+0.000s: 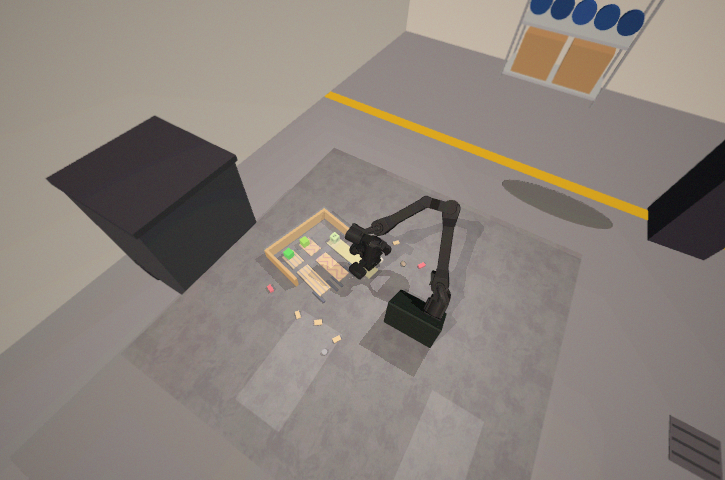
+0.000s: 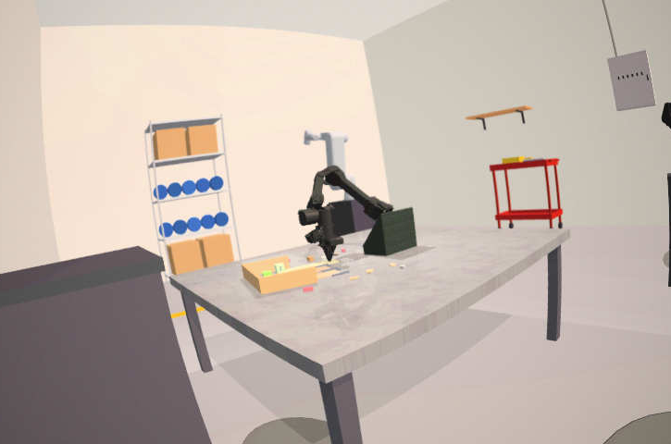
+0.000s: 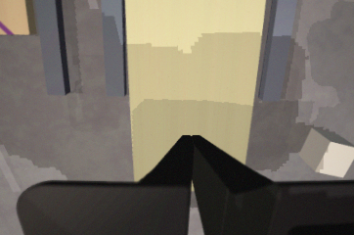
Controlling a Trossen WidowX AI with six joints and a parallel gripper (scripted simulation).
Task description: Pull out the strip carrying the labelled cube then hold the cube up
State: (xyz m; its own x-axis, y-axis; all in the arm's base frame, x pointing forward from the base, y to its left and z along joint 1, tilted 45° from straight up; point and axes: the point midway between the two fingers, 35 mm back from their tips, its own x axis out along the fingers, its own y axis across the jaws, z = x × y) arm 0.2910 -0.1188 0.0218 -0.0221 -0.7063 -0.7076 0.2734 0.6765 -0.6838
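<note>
My gripper tip is now 90 mm short of the pale yellow strip and 30 mm to the left of it. The rest, counted from my gripper tip: light green labelled cube 200 mm ahead, 60 mm to the right, 20 mm above.
</note>
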